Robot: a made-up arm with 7 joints. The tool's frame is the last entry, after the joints. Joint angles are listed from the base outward. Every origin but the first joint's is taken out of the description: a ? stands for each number. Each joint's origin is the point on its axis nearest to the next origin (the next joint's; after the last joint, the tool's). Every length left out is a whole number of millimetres.
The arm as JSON. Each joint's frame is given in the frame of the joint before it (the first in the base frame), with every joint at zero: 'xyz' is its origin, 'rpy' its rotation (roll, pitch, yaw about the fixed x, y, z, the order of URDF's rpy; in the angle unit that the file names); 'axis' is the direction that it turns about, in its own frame. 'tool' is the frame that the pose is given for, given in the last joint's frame.
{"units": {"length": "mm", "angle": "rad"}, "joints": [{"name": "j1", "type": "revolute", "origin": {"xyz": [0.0, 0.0, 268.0], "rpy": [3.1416, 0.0, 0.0]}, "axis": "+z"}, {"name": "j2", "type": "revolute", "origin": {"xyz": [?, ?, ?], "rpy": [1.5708, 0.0, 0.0]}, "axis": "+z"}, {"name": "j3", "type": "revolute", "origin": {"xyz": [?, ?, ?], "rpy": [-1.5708, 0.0, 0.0]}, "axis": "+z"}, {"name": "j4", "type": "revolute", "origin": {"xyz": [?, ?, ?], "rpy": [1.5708, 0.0, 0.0]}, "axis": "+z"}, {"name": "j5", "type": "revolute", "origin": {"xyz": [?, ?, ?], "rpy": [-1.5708, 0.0, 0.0]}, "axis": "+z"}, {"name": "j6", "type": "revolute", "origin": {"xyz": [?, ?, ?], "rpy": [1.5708, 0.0, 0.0]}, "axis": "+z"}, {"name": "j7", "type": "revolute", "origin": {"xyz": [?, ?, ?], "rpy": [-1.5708, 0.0, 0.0]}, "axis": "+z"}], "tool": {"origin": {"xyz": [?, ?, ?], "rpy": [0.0, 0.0, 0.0]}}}
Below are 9 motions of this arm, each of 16 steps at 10 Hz.
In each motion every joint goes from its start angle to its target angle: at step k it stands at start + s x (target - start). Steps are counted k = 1, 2, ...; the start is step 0. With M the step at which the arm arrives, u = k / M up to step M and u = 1 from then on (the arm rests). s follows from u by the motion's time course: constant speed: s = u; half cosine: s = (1 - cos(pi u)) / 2; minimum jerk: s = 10 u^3 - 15 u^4 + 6 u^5.
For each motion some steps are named. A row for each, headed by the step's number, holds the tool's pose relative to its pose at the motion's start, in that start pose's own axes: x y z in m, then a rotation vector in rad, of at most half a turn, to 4 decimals.
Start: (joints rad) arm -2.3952 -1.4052 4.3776 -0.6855 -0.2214 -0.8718 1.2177
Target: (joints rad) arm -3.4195 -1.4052 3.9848 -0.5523 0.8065 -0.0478 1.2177
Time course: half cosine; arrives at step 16
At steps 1, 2, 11, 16:
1: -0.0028 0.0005 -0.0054 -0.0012 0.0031 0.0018
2: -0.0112 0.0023 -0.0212 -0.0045 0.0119 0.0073
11: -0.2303 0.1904 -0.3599 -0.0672 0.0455 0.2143
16: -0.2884 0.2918 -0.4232 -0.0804 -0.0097 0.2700

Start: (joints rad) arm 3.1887 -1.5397 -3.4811 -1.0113 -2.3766 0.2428 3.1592
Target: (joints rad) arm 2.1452 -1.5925 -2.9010 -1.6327 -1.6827 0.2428 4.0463
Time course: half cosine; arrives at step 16
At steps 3, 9, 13, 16:
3: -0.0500 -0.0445 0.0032 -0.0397 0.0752 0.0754
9: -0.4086 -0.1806 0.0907 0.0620 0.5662 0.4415
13: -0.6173 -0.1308 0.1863 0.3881 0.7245 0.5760
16: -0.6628 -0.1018 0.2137 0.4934 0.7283 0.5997

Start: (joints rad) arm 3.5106 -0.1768 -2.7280 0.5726 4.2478 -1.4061 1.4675
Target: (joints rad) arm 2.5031 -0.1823 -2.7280 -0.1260 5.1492 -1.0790 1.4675
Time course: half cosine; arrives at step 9
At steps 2, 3, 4, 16:
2: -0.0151 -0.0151 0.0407 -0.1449 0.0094 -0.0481
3: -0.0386 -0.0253 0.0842 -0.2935 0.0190 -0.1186
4: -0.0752 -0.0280 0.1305 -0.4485 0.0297 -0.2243
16: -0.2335 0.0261 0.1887 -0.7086 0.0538 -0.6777

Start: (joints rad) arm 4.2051 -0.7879 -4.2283 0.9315 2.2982 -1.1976 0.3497
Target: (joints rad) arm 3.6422 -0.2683 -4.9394 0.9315 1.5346 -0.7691 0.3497
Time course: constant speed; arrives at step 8
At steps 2, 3, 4, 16:
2: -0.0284 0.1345 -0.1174 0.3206 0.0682 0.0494
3: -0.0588 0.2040 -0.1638 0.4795 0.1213 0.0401
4: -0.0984 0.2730 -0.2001 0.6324 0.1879 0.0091
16: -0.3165 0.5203 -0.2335 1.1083 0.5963 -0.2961

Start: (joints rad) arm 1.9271 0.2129 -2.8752 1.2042 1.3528 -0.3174 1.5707
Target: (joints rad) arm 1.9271 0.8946 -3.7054 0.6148 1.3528 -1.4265 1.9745
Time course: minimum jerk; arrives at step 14
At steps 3, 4, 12, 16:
3: 0.0360 0.0321 0.0142 0.1427 -0.0829 0.0238
4: 0.0746 0.0664 0.0358 0.2942 -0.1781 0.0568
12: 0.2857 0.2976 0.5792 1.6841 -1.5321 0.8001
16: 0.2835 0.2985 0.5972 1.7141 -1.5764 0.8278

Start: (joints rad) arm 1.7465 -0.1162 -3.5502 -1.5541 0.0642 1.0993 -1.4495
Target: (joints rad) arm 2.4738 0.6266 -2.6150 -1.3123 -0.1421 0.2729 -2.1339
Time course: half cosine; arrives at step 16
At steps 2, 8, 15, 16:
2: 0.0235 -0.0204 0.0014 -0.0575 -0.0360 0.0220
8: 0.3458 -0.1439 0.1269 -0.6116 -0.6482 0.2562
15: 0.5970 -0.0124 0.3845 -0.7947 -1.5217 0.5122
16: 0.5998 -0.0079 0.3897 -0.7934 -1.5394 0.5180

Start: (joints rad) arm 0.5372 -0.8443 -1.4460 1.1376 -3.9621 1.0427 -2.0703
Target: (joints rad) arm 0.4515 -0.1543 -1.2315 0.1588 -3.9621 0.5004 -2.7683
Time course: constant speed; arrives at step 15
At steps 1, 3, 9, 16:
1: -0.0021 0.0212 -0.0284 0.0340 -0.0010 -0.0876
3: -0.0033 0.0698 -0.0816 0.1016 0.0084 -0.2559
9: 0.0174 0.2539 -0.1989 0.2868 0.1172 -0.6940
16: 0.0659 0.4609 -0.2356 0.4153 0.3142 -1.0132

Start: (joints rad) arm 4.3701 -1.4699 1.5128 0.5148 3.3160 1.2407 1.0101
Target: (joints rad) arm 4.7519 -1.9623 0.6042 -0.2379 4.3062 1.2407 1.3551
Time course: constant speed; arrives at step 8
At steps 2, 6, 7, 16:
2: -0.0213 -0.1234 -0.0877 -0.2653 -0.1145 0.1734
6: -0.0766 -0.4484 -0.1411 -0.7998 -0.1048 0.7331
7: -0.0918 -0.5318 -0.1222 -0.9118 -0.0357 0.8983
16: -0.1073 -0.6104 -0.0903 -1.0067 0.0636 1.0644

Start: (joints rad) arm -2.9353 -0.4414 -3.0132 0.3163 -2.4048 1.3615 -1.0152
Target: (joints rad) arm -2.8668 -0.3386 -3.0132 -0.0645 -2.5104 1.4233 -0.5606
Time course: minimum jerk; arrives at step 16
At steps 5, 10, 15, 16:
5: 0.0311 -0.0039 -0.0191 0.0438 -0.0579 0.1434
10: 0.1271 0.0013 -0.0729 0.1634 -0.2537 0.5677
15: 0.1747 0.0133 -0.0969 0.2158 -0.3650 0.7727
16: 0.1751 0.0134 -0.0970 0.2162 -0.3660 0.7744

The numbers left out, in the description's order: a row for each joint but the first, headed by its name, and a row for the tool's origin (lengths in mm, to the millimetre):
j2: 0.0 11.0 0.0
j3: 0.0 -426.0 0.0
j4: 0.0 14.0 0.0
j5: 0.0 -303.0 0.0
j6: 0.0 0.0 0.0
j7: 0.0 -76.0 0.0
tool: 0.0 0.0 0.0

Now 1 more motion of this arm.
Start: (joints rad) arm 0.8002 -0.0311 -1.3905 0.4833 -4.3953 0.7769 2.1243
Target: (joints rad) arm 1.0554 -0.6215 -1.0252 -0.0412 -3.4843 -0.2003 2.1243
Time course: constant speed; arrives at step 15
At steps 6, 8, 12, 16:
6: 0.1835 0.0067 0.1196 -0.0151 -0.7134 0.4119
8: 0.2304 0.0193 0.1776 -0.0293 -0.9115 0.5896
12: 0.2950 0.0557 0.3085 -0.0927 -1.2284 0.9885
16: 0.3174 0.0880 0.4129 -0.1844 -1.3835 1.3089

